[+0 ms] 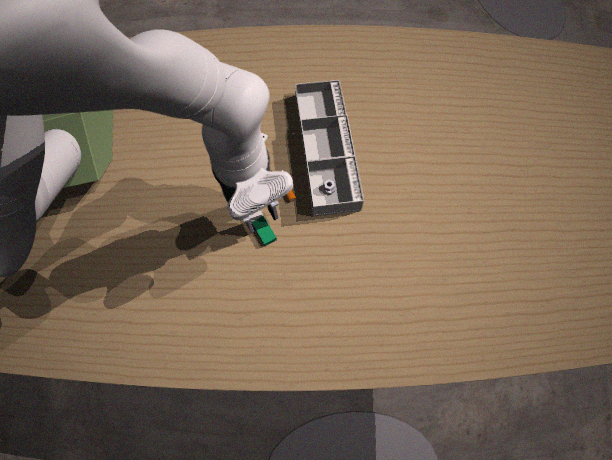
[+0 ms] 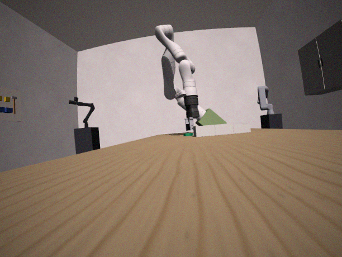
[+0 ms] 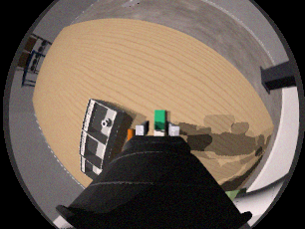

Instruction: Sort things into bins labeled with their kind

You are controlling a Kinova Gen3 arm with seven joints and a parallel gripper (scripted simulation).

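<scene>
Now: the green block 40 mm below my hand. Also, from my hand: orange battery: 60 mm to the left, 50 mm ahead, 40 mm below.
</scene>
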